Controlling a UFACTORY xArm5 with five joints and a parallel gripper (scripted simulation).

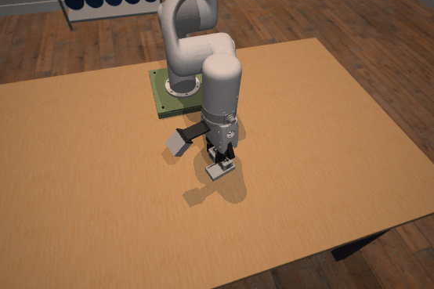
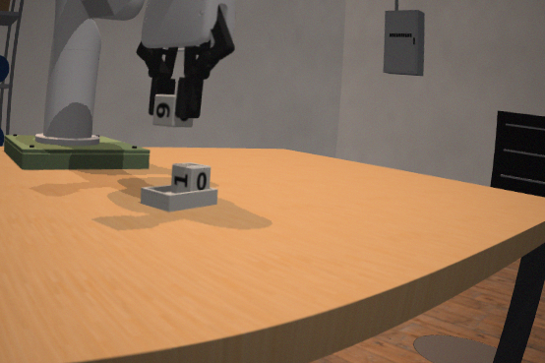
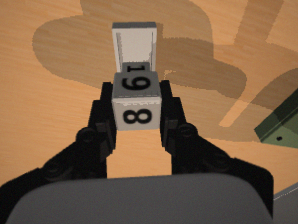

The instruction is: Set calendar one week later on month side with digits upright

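My gripper is now 100 mm above the tray and 20 mm to the right of it. Also, from my hand: digit cube 10 mm below.
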